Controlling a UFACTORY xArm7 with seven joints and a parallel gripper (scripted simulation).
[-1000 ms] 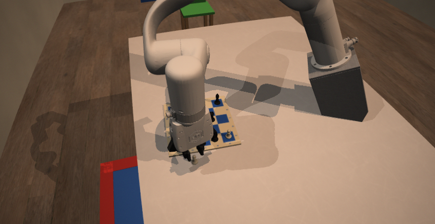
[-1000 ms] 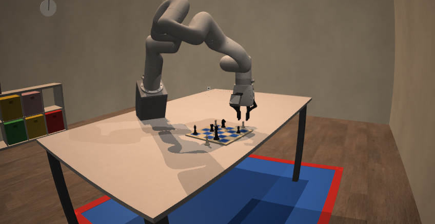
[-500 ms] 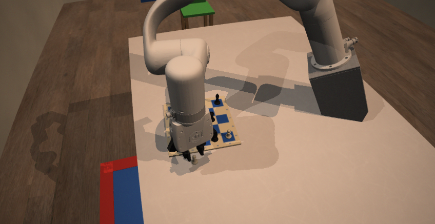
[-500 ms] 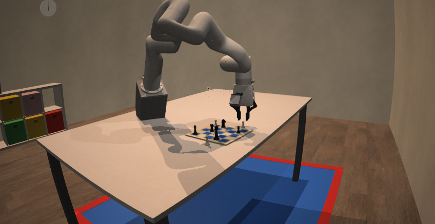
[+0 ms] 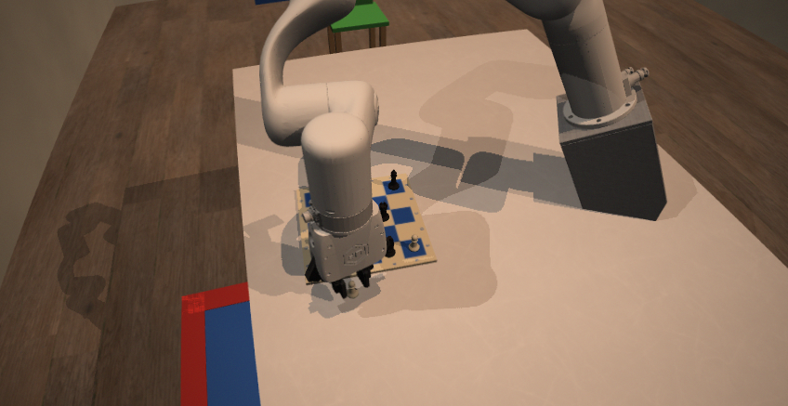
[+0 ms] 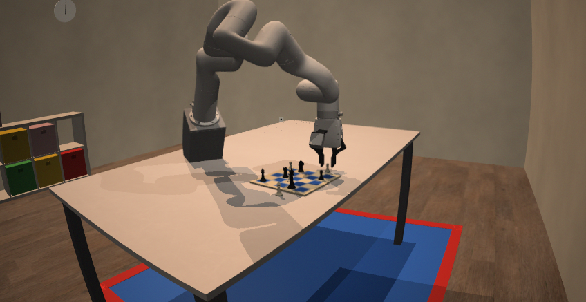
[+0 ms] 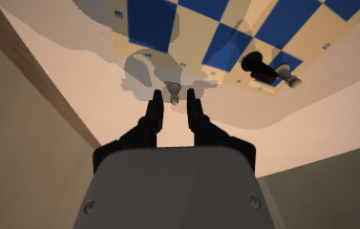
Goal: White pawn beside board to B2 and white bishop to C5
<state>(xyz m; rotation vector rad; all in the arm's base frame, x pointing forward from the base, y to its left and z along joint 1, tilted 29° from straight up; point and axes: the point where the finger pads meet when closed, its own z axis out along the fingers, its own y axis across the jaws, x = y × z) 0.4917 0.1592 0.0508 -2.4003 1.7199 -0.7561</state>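
Right now the tall black piece is 220 mm to the right of my hand. The rest, counted from my hand: white bishop 280 mm to the right, 20 mm below, 10 mm behind; black pawn 100 mm to the right, 30 mm ahead, 20 mm below; chessboard 140 mm to the right, 40 mm below, 40 mm behind.
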